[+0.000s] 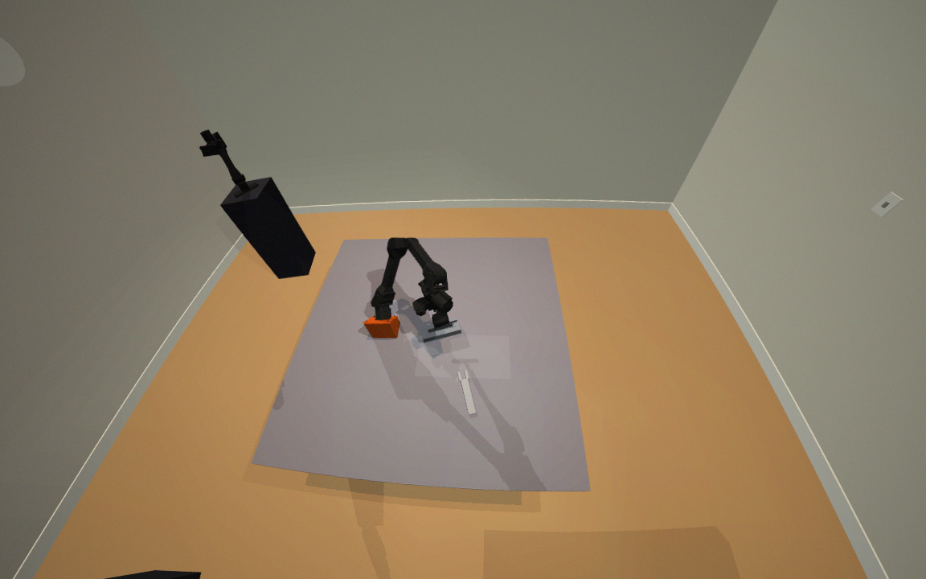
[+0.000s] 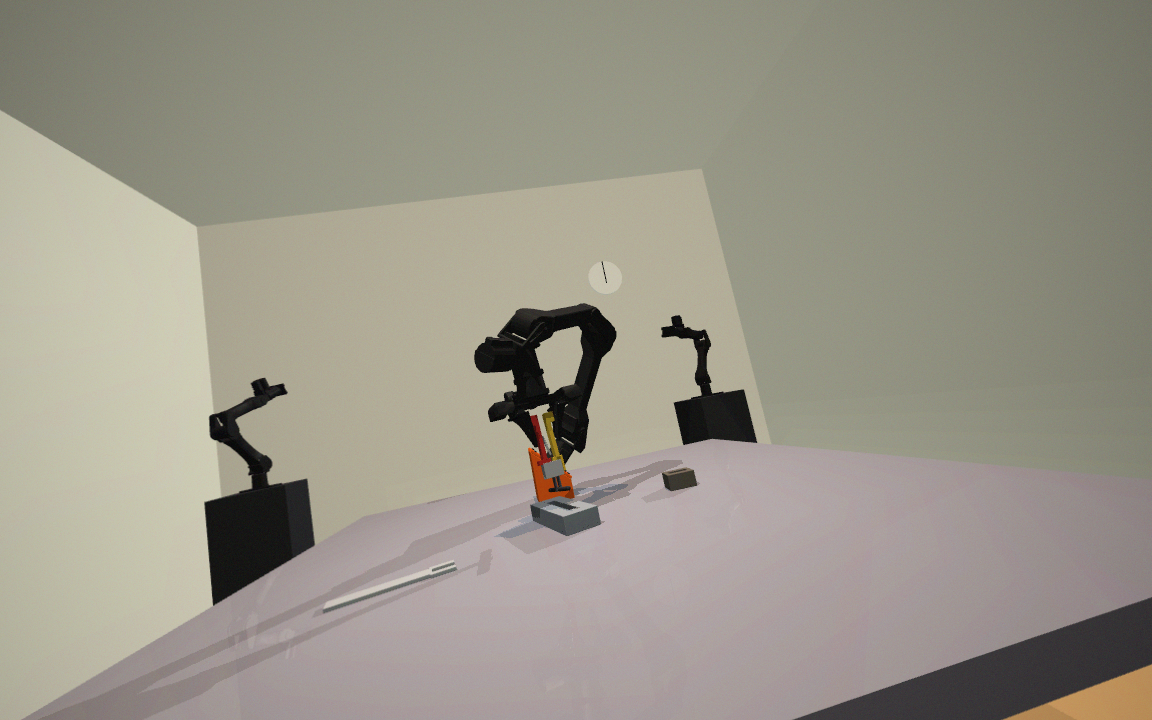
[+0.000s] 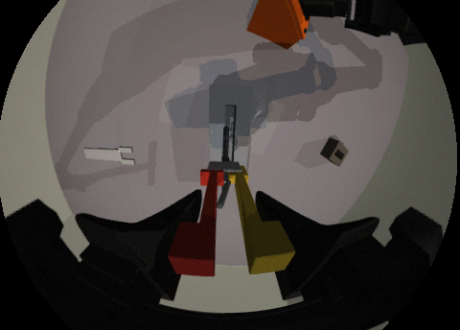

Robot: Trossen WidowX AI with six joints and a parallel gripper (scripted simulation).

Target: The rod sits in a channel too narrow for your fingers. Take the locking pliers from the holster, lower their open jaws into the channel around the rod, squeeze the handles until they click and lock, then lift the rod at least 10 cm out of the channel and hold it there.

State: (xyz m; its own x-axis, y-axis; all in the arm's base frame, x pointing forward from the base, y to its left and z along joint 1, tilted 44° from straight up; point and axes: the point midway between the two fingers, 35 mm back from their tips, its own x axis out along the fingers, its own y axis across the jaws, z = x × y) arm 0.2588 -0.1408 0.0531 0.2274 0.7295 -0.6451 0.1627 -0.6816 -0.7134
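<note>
Now: the dark rod 1 cm ahead of my gripper tip and 9 cm below it. The rest, counted from my gripper tip: yellow handle: 1 cm to the left; flat white forked tool: 7 cm ahead, 27 cm to the right, 16 cm below; grey channel block: 2 cm behind, 1 cm to the left, 14 cm below.
</note>
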